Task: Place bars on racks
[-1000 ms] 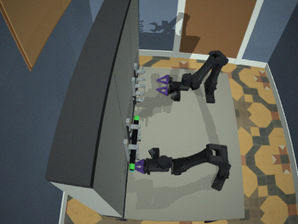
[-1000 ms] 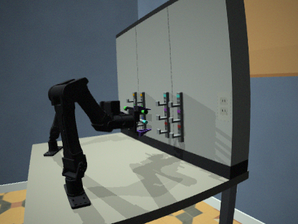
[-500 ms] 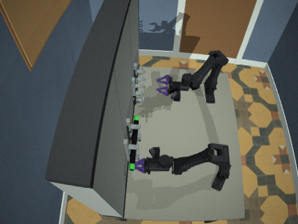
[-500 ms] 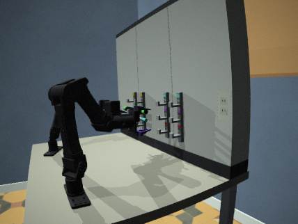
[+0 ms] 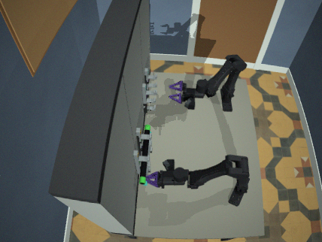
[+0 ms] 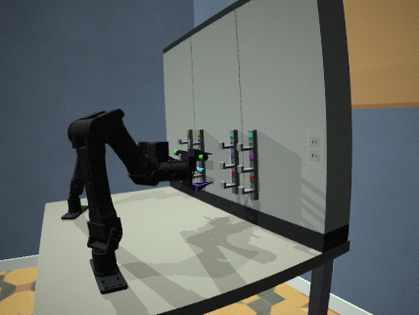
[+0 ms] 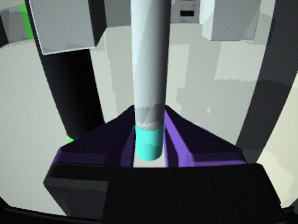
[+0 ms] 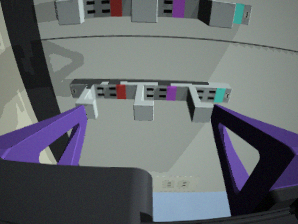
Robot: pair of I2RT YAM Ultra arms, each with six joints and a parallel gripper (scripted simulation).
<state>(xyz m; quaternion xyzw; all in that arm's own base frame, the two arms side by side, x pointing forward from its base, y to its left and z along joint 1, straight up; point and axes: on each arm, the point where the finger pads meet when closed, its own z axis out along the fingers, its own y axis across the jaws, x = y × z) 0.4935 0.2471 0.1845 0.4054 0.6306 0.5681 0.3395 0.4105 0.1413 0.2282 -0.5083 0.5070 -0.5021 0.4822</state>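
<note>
Right now my left hand is 120 mm to the left of the black bar and 50 mm below it. From my left hand the other things lie so: grey wall panel: 320 mm to the right, 240 mm above, 100 mm ahead.
</note>
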